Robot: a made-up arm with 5 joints.
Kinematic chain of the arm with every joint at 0, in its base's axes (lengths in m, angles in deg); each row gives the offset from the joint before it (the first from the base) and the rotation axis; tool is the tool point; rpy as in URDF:
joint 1: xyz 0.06 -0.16 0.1 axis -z
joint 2: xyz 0 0.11 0.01 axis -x
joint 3: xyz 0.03 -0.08 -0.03 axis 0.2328 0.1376 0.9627
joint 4: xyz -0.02 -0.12 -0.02 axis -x
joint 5: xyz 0.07 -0.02 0 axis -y
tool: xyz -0.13 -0.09 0.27 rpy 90 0 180
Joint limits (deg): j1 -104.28..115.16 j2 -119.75..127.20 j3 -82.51..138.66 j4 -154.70..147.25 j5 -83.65..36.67
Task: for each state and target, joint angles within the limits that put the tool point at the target. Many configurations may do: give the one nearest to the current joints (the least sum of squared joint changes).
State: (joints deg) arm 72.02 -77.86 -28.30 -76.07 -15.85
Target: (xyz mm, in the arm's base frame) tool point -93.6 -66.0 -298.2
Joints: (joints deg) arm 70.35 -68.66 -22.20 -55.06 -13.32
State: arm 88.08 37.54 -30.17 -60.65 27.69
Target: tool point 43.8 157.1 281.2
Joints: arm 100.21 45.75 -34.28 -51.43 27.57
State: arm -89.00 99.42 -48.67 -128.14 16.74
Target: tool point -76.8 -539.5 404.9
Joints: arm -104.28 127.20 -59.13 -86.09 -10.91
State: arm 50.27 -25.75 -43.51 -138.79 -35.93
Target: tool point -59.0 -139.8 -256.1
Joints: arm 54.57 -8.14 -49.53 -153.11 -13.39
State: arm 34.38 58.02 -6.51 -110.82 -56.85
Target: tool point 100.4 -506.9 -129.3
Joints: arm 36.37 14.39 9.44 -130.23 -50.85
